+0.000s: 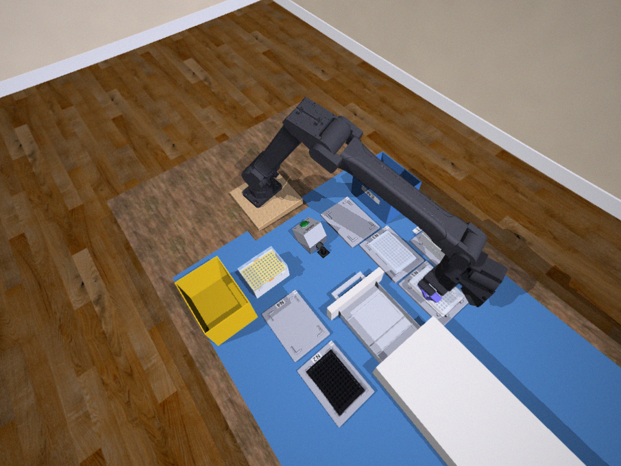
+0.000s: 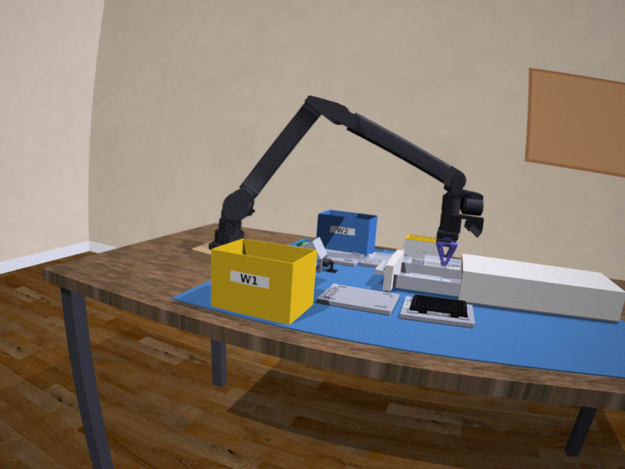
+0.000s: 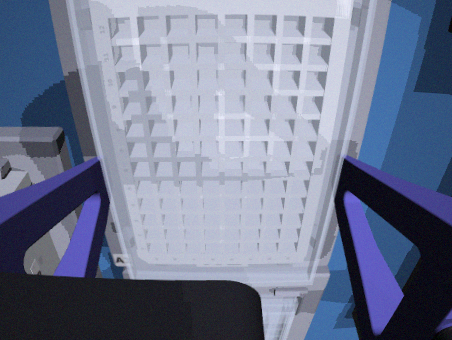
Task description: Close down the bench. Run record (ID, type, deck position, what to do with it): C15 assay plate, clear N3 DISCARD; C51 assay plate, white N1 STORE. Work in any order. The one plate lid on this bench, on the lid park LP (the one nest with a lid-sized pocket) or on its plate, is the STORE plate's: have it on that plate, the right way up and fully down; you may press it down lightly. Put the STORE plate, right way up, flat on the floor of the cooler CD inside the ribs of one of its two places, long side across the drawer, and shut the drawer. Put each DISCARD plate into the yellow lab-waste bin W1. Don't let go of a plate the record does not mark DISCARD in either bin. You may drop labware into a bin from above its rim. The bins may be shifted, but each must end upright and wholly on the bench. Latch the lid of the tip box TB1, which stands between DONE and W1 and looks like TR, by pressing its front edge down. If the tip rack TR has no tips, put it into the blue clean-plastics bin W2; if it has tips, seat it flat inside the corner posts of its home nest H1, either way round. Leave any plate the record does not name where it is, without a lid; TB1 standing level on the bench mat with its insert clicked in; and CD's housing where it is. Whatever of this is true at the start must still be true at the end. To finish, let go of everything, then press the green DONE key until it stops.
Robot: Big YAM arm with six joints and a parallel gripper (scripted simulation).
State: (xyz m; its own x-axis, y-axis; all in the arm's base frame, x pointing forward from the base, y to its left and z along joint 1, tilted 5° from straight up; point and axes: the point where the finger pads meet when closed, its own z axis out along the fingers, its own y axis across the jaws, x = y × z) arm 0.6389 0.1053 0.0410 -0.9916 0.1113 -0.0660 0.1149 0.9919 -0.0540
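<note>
The clear plate lid lies right at my hand. Also, from my hand: tip rack TR: 140 mm to the left, 70 mm behind, 20 mm above; white plate: 20 mm below; nest N1: 30 mm below.
</note>
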